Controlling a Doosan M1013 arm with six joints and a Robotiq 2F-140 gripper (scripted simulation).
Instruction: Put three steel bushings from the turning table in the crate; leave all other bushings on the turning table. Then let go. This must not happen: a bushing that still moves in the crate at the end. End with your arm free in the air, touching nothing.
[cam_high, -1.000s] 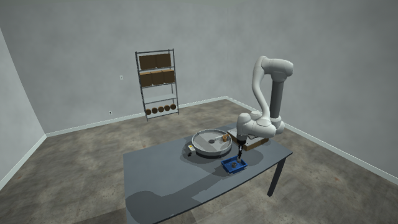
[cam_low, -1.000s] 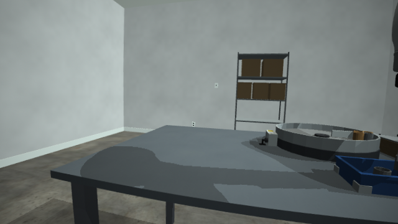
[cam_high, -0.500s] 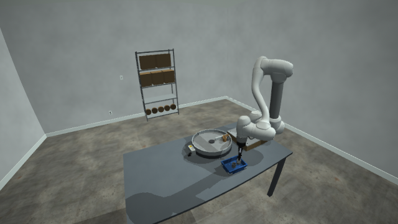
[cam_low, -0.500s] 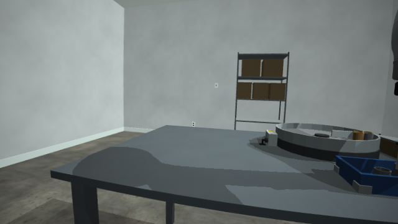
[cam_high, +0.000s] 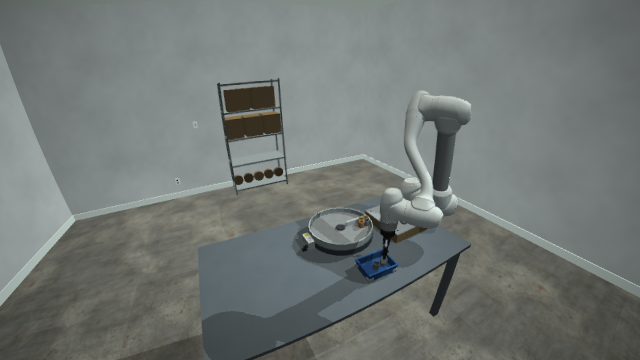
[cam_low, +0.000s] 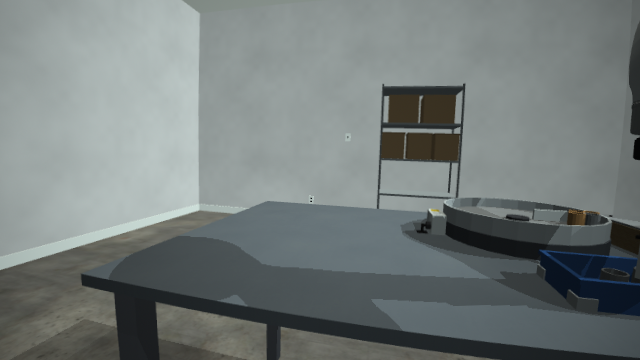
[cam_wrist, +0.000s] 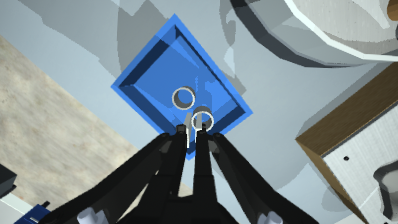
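The blue crate is 4 cm ahead of my hand, 1 cm to the right of it and 5 cm below it. From my hand the other things lie so: turning table: 10 cm ahead, 38 cm to the right, 2 cm below.
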